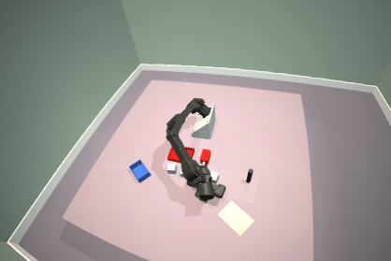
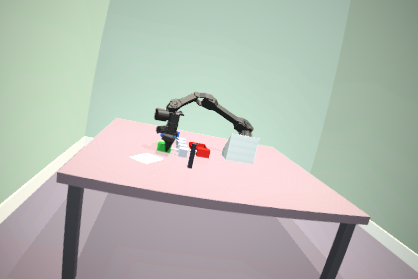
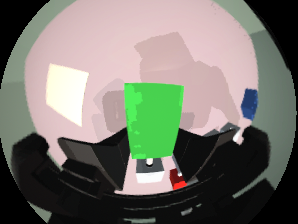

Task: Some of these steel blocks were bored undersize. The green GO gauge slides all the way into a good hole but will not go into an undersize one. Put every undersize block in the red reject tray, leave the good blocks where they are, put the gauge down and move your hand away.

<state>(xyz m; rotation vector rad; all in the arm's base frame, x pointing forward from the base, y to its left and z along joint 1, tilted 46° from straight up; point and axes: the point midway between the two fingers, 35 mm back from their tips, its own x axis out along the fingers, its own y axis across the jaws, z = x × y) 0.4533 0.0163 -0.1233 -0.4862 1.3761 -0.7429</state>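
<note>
My gripper tip is 1 cm past the green GO gauge and 2 cm below it. From my gripper tip the other things lie so: blue tray: 2 cm behind, 40 cm to the right; small red piece: 18 cm behind, 6 cm to the right, 1 cm above; cream sheet: 10 cm ahead, 17 cm to the left, 1 cm below.
</note>
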